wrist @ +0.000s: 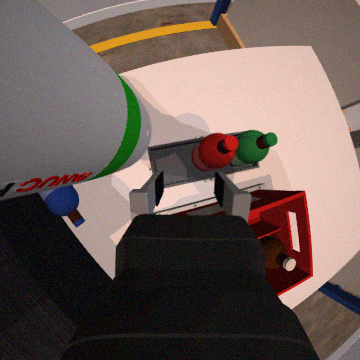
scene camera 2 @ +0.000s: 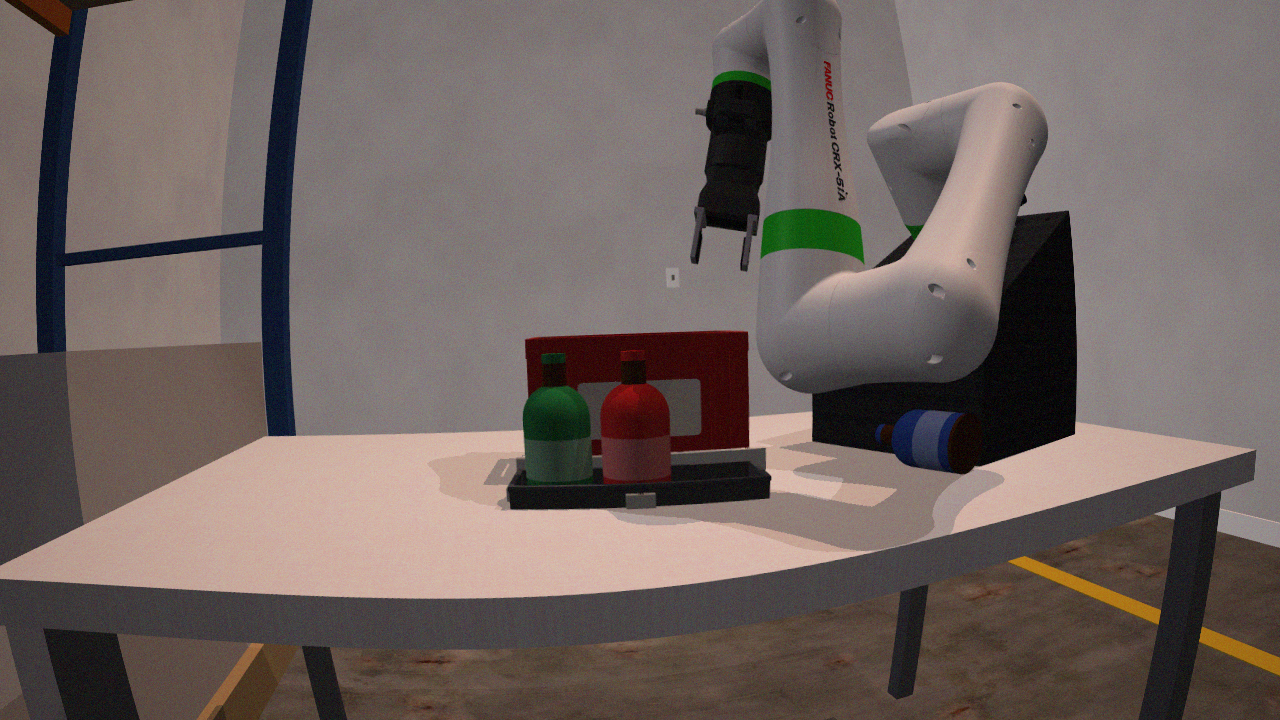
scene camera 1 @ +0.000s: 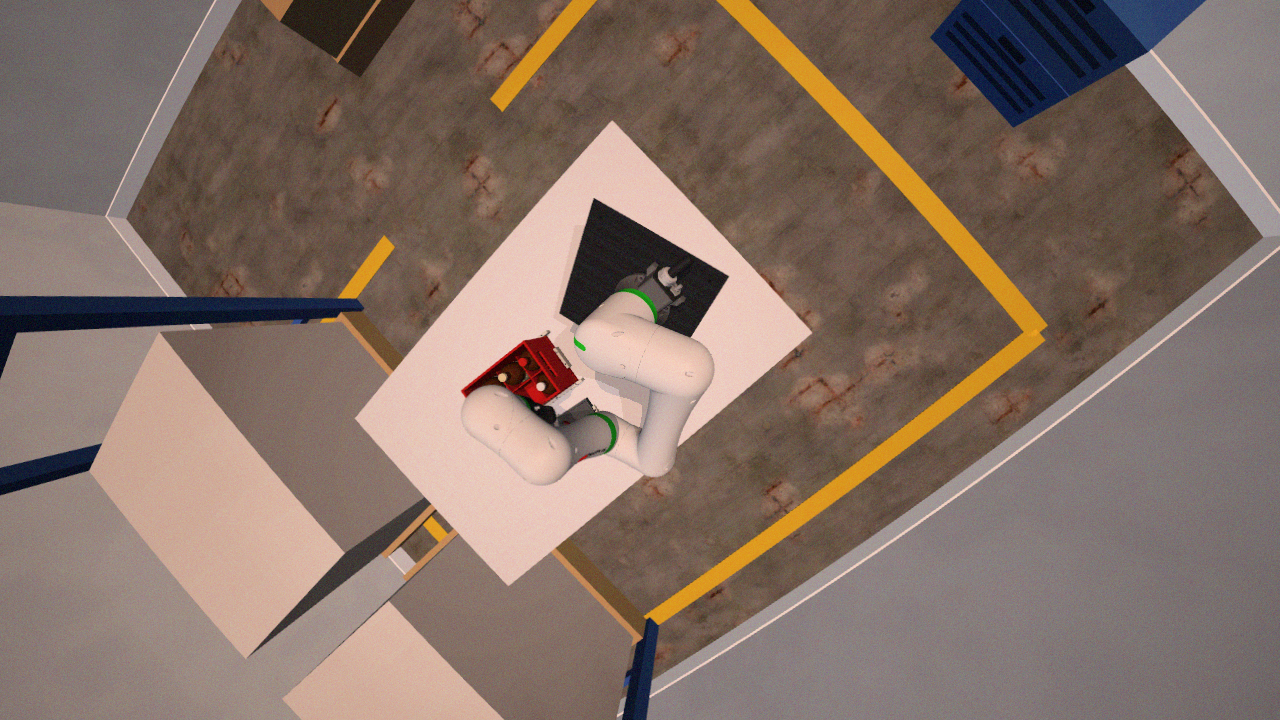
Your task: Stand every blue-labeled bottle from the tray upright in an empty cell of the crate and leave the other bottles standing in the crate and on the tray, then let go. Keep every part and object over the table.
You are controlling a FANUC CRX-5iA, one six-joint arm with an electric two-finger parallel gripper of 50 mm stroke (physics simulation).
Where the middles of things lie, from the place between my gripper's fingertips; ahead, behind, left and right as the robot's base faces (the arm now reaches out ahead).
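Positions relative to my gripper. Red bottle (scene camera 2: 635, 420): my gripper is 5 cm to the right of it, 10 cm short of it and 17 cm above it. Green bottle (scene camera 2: 556, 420): 19 cm ahead of my hand, 4 cm to the left of it, 17 cm below it. Blue bottle (scene camera 2: 951, 442): 2 cm to the left of my hand, 26 cm behind it, 22 cm below it.
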